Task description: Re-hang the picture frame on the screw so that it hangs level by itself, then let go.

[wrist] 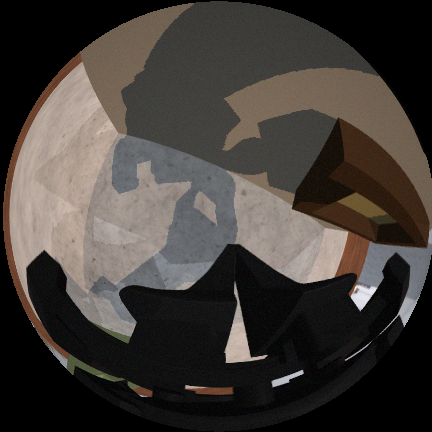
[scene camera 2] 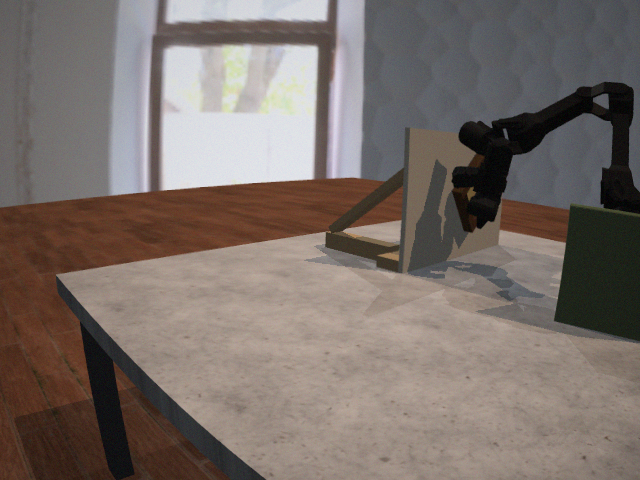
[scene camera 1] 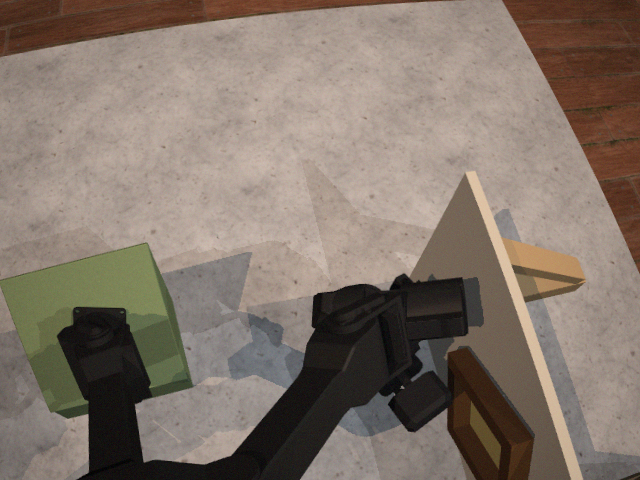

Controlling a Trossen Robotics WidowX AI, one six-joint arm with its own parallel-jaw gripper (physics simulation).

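Observation:
The brown picture frame is at the face of the upright board, raised above the table. It looks tilted in scene camera 2, with a corner low, and the arm partly covers it there. Its yellowish inner panel shows. The screw and the frame's hanging point do not show. My gripper is shut and empty, in front of the board and to one side of the frame. In the wrist view the frame is right of and beyond the fingertips; whether any gripper part touches it I cannot tell.
Wooden braces support the board from behind. The arm's base stands on a green block on the pale table. The arm spans from the block to the board and casts shadows on both board and table.

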